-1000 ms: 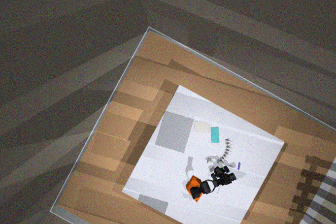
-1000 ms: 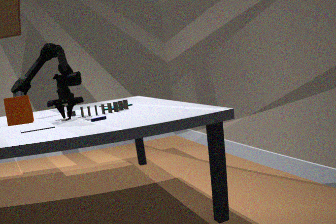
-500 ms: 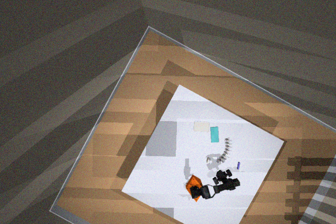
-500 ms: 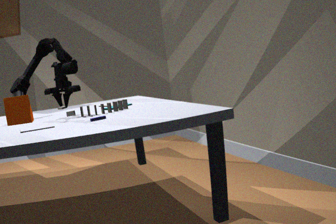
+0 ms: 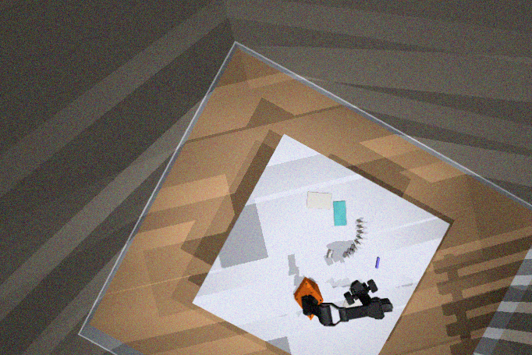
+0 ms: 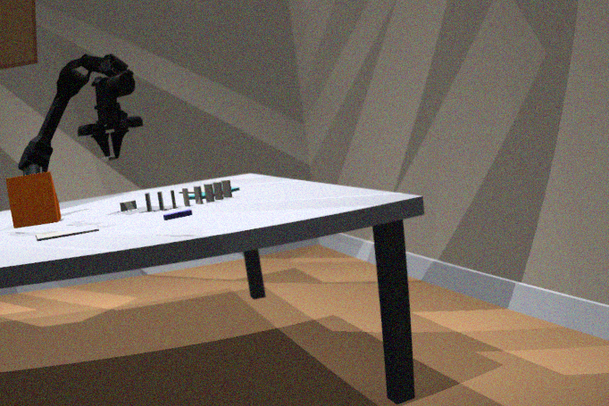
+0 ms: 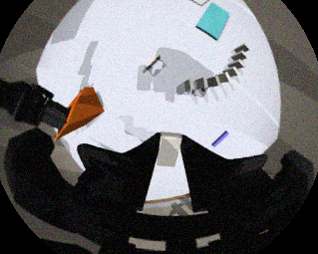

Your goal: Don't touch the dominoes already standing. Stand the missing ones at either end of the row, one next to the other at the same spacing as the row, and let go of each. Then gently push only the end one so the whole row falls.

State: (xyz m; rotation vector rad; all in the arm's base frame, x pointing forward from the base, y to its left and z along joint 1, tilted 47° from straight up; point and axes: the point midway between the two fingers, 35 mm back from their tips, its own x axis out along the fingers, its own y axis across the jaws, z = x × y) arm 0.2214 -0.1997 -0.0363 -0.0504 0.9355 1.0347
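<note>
The cream card lies 170 mm behind my gripper tip, 150 mm to the right of it and 150 mm below it. From my gripper tip the other things lie so: blue domino (110 mm ahead, 200 mm to the right, 150 mm below); then teal card (320 mm ahead, 170 mm to the left, 150 mm below).
</note>
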